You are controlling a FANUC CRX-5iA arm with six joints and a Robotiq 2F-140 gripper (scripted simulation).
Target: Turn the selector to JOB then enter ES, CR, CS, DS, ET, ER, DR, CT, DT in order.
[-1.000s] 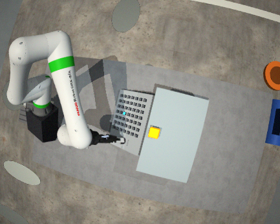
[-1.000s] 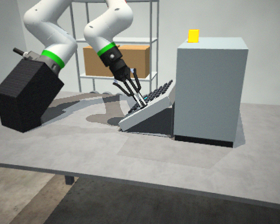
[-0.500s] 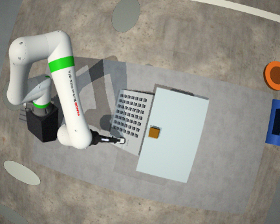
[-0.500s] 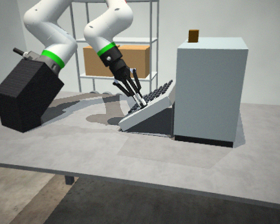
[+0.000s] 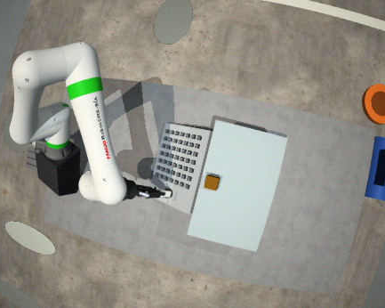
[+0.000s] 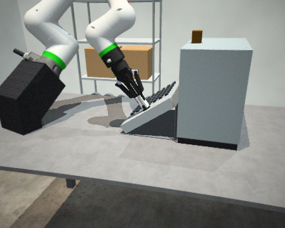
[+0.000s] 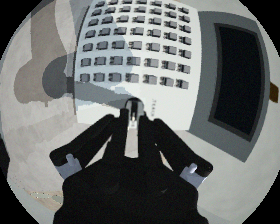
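My hand is 10 mm short of the black selector knob, 10 mm to the left of it and 20 mm above it. From my hand the other things lie so: sloped keypad panel: 50 mm ahead, 110 mm to the left, 70 mm below.
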